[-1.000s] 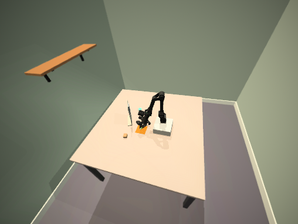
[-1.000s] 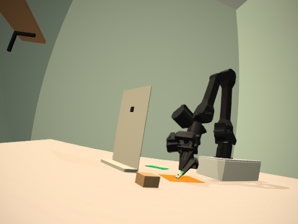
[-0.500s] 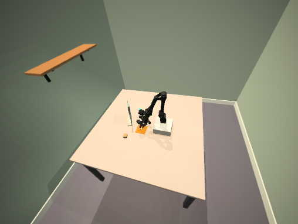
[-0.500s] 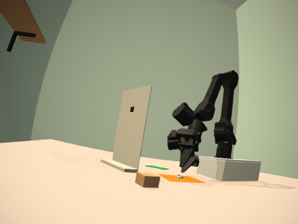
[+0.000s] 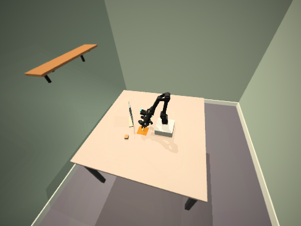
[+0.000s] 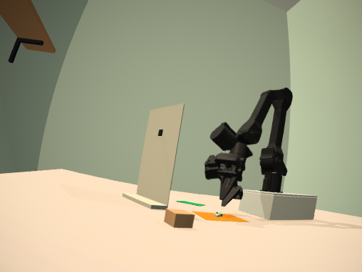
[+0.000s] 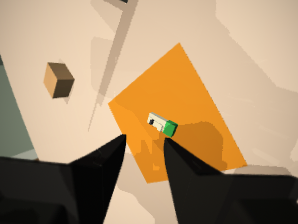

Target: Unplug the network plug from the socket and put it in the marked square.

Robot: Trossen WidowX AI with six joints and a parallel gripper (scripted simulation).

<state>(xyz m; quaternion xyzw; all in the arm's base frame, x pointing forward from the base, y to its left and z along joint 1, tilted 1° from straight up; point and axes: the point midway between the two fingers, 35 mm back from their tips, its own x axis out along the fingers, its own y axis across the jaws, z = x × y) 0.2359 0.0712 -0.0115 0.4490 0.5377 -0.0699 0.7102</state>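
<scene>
Now: gripper tip 30 mm above the network plug and 10 mm short of it. Round my gripper tip: beige panel (170 mm ahead, 120 mm to the right, 90 mm above); then orange square (40 mm below, 10 mm to the left); then brown block (160 mm ahead, 130 mm to the left, 20 mm below).
</scene>
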